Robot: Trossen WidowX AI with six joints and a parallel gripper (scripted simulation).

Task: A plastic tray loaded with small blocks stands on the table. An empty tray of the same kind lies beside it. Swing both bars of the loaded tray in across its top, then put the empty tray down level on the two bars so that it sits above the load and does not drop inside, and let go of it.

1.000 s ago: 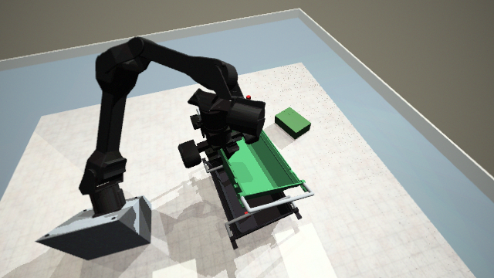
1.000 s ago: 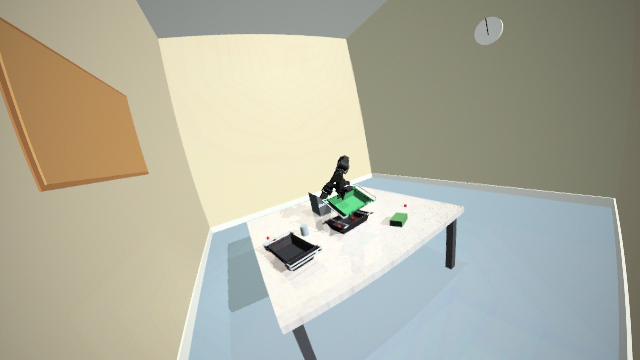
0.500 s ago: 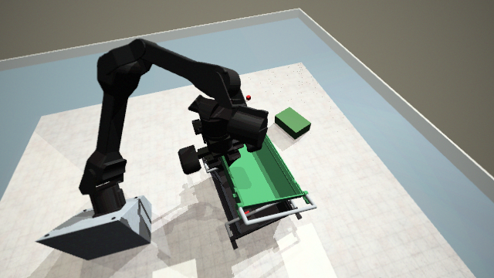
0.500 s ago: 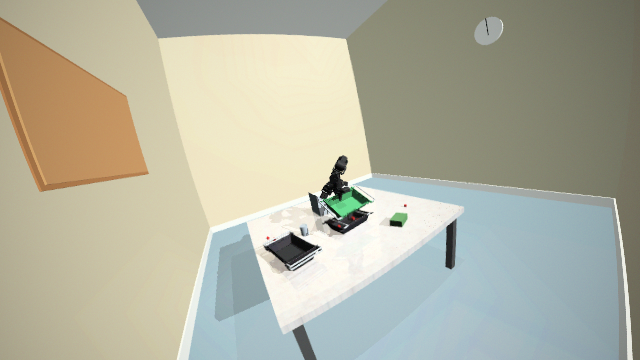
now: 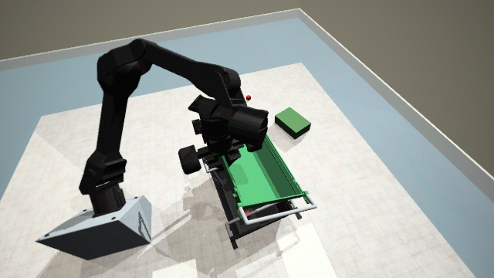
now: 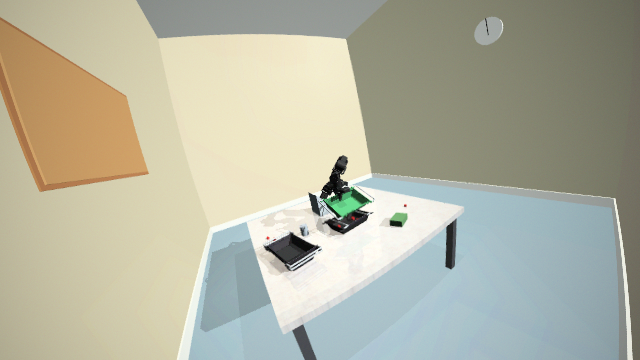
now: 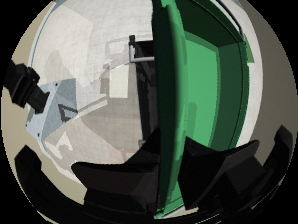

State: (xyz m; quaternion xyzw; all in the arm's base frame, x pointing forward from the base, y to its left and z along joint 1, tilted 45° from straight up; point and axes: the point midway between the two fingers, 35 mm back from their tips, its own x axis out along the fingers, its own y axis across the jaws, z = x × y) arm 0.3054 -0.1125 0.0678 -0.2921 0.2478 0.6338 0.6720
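Right now the green tray is 8 cm ahead of my gripper tip. The rest, counted from my gripper tip: small red marker 22 cm ahead, 44 cm to the left, 17 cm below; then grey cylinder 10 cm behind, 28 cm to the right, 14 cm below; then dark green block 32 cm ahead, 21 cm to the left, 16 cm below.
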